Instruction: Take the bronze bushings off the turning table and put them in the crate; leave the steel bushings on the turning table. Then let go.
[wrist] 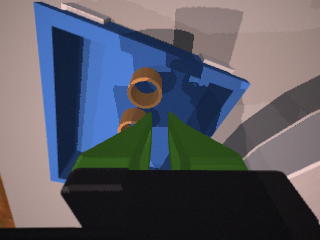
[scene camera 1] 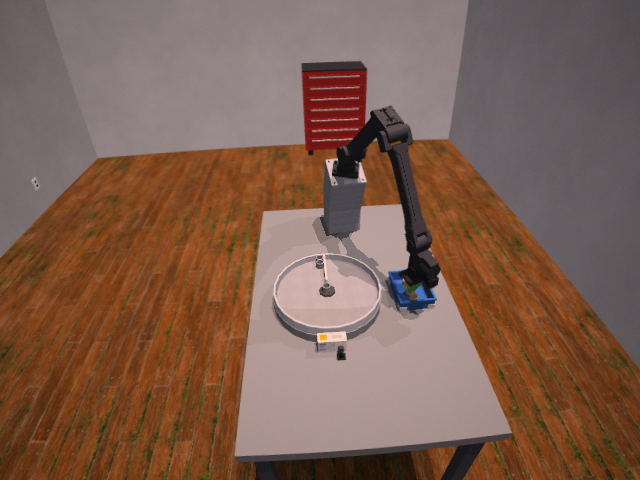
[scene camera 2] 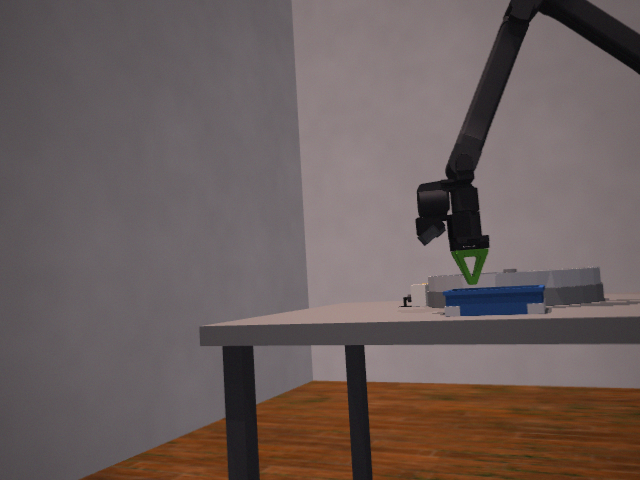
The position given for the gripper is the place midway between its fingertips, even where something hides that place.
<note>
In view: the gripper (scene camera 2: 472, 284), a bronze bushing (wrist: 142, 100), a turning table (scene camera 1: 353, 294) and a blue crate (scene camera 1: 403, 305).
The gripper also shows in the wrist view (wrist: 160, 119). The blue crate shows as well in the wrist view (wrist: 84, 83).
</note>
